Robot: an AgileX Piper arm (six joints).
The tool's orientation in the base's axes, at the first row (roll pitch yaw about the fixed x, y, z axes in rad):
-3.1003 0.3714 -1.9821
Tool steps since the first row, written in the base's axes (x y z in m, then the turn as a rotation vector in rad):
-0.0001 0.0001 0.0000 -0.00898 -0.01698 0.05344
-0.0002 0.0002 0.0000 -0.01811 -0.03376 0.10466
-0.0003 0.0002 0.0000 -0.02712 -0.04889 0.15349
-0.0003 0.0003 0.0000 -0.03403 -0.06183 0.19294
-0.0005 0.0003 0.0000 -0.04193 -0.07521 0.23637
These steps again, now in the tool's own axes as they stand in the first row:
0.0000 0.0001 0.0000 -0.00155 -0.00090 -0.05676
-0.0001 0.0003 0.0000 -0.00240 -0.00150 -0.11142
-0.0001 0.0004 0.0000 -0.00384 -0.00143 -0.16330
-0.0001 0.0004 0.0000 -0.00453 -0.00201 -0.20538
-0.0001 0.0006 0.0000 -0.00593 -0.00202 -0.25149

